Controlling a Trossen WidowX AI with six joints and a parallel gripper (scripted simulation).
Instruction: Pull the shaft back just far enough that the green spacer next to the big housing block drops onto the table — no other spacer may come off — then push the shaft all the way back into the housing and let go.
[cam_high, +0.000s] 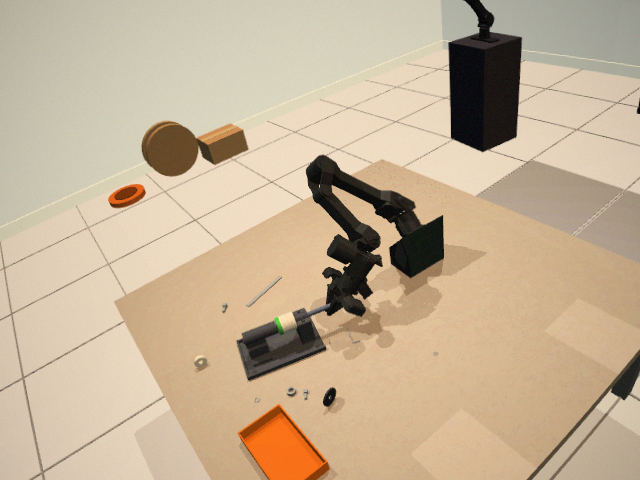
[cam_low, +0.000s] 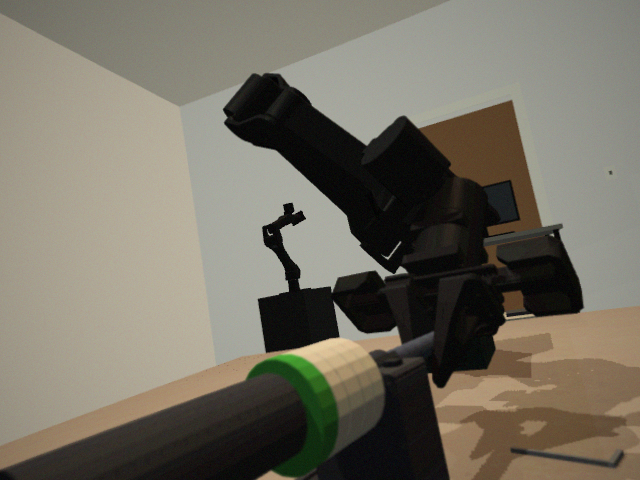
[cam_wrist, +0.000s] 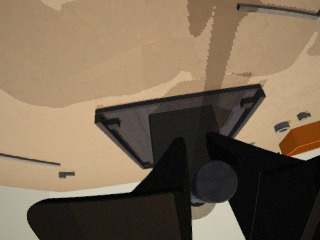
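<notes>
Right now my gripper tip is 5 cm short of the grey shaft, 2 cm below it and 1 cm to the left of it. The rest, counted from my gripper tip: allen key: 8 cm to the left, 5 cm below, 3 cm behind; then green spacer: 14 cm ahead, 2 cm to the right, 2 cm above; then black ring: 23 cm to the left, 12 cm ahead, 3 cm below.
</notes>
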